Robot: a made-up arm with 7 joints. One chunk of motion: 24 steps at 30 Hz.
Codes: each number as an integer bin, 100 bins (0 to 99) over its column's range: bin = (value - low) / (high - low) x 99, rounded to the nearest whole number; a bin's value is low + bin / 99 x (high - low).
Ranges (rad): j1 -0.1..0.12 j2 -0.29..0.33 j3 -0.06..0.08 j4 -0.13..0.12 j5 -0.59..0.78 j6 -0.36..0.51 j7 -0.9..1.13
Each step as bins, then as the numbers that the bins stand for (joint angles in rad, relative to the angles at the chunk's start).
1 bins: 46 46 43 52 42 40 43
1 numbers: 0.0022 -0.0019 0.0008 0.0013 -0.0088 -0.0085 -0.0183
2 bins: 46 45 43 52 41 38 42
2 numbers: 0.0022 -0.0082 0.0008 0.0013 -0.0226 -0.0261 -0.0388
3 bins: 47 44 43 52 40 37 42
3 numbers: 0.0044 -0.0144 0.0008 0.0013 -0.0365 -0.0348 -0.0388
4 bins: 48 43 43 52 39 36 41
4 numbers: 0.0067 -0.0207 0.0008 0.0013 -0.0503 -0.0436 -0.0593
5 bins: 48 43 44 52 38 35 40
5 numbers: 0.0067 -0.0207 0.0022 0.0013 -0.0641 -0.0524 -0.0798
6 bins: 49 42 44 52 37 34 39
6 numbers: 0.0089 -0.0270 0.0022 0.0013 -0.0780 -0.0612 -0.1003
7 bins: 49 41 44 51 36 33 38
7 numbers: 0.0089 -0.0332 0.0022 -0.0012 -0.0918 -0.0700 -0.1208
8 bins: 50 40 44 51 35 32 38
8 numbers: 0.0111 -0.0395 0.0022 -0.0012 -0.1057 -0.0788 -0.1208
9 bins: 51 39 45 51 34 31 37
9 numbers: 0.0133 -0.0458 0.0036 -0.0012 -0.1195 -0.0876 -0.1413
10 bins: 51 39 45 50 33 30 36
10 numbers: 0.0133 -0.0458 0.0036 -0.0037 -0.1333 -0.0964 -0.1618
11 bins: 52 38 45 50 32 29 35
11 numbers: 0.0156 -0.0520 0.0036 -0.0037 -0.1472 -0.1052 -0.1823
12 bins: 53 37 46 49 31 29 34
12 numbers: 0.0178 -0.0583 0.0051 -0.0063 -0.1610 -0.1052 -0.2028
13 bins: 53 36 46 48 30 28 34
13 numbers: 0.0178 -0.0645 0.0051 -0.0088 -0.1748 -0.1139 -0.2028
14 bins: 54 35 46 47 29 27 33
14 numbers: 0.0200 -0.0708 0.0051 -0.0113 -0.1887 -0.1227 -0.2233
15 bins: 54 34 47 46 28 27 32
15 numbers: 0.0200 -0.0771 0.0065 -0.0138 -0.2025 -0.1227 -0.2438
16 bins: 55 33 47 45 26 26 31
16 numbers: 0.0222 -0.0833 0.0065 -0.0164 -0.2302 -0.1315 -0.2643
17 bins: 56 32 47 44 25 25 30
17 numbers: 0.0244 -0.0896 0.0065 -0.0189 -0.2440 -0.1403 -0.2848
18 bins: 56 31 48 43 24 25 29
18 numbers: 0.0244 -0.0959 0.0079 -0.0214 -0.2579 -0.1403 -0.3054
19 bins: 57 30 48 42 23 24 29
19 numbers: 0.0267 -0.1021 0.0079 -0.0239 -0.2717 -0.1491 -0.3054
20 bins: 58 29 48 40 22 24 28
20 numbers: 0.0289 -0.1084 0.0079 -0.0290 -0.2856 -0.1491 -0.3259
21 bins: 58 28 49 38 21 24 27
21 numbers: 0.0289 -0.1146 0.0093 -0.0340 -0.2994 -0.1491 -0.3464
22 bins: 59 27 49 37 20 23 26
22 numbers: 0.0311 -0.1209 0.0093 -0.0366 -0.3132 -0.1579 -0.3669
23 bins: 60 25 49 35 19 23 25
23 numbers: 0.0333 -0.1334 0.0093 -0.0416 -0.3271 -0.1579 -0.3874
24 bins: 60 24 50 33 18 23 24
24 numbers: 0.0333 -0.1397 0.0107 -0.0467 -0.3409 -0.1579 -0.4079
